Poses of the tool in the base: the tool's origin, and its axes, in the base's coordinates. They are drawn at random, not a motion.
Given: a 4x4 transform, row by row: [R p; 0 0 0 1], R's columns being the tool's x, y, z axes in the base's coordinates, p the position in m. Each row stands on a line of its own.
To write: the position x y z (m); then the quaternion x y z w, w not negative. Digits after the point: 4 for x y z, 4 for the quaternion.
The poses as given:
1:
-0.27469, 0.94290, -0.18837, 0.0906
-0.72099, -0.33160, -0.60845, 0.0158
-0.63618, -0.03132, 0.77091, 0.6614
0, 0, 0, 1
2:
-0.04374, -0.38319, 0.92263, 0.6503
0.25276, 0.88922, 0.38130, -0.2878
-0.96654, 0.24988, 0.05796, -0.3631
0, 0, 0, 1
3:
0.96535, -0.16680, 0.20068, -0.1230
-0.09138, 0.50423, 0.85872, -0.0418
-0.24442, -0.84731, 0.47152, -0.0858
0, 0, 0, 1
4:
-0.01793, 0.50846, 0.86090, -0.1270
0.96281, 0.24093, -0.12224, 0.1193
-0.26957, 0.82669, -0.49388, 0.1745
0, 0, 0, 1
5:
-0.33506, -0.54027, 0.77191, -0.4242
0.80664, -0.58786, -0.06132, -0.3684
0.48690, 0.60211, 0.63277, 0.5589
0, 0, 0, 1
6:
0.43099, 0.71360, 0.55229, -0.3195
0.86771, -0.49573, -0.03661, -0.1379
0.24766, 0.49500, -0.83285, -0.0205
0, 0, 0, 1
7:
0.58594, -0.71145, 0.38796, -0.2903
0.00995, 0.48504, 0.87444, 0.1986
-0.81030, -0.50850, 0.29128, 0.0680
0, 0, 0, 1
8:
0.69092, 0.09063, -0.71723, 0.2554
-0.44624, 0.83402, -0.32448, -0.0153
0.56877, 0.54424, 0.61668, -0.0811
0, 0, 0, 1
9:
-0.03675, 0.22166, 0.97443, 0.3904
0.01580, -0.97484, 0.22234, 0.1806
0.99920, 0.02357, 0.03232, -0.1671
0, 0, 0, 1
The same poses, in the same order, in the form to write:
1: 0.0906, 0.0158, 0.6614, 0.2674, 0.2075, -0.7709, 0.5396
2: 0.6503, -0.2878, -0.3631, -0.0476, 0.6847, 0.2305, 0.6898
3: -0.1230, -0.0418, -0.0858, -0.4974, 0.1298, 0.0220, 0.8575
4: -0.1270, 0.1193, 0.1745, 0.5557, 0.6620, 0.2660, 0.4269
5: -0.4242, -0.3684, 0.5589, 0.3937, 0.1691, 0.7993, 0.4213
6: -0.3195, -0.1379, -0.0205, 0.8306, 0.4760, 0.2408, 0.1600
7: -0.2903, 0.1986, 0.0680, -0.4499, 0.3898, 0.2347, 0.7685
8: 0.2554, -0.0153, -0.0811, 0.2451, -0.3628, -0.1514, 0.8862
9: 0.3904, 0.1806, -0.1671, -0.6902, -0.0860, -0.7148, 0.0720
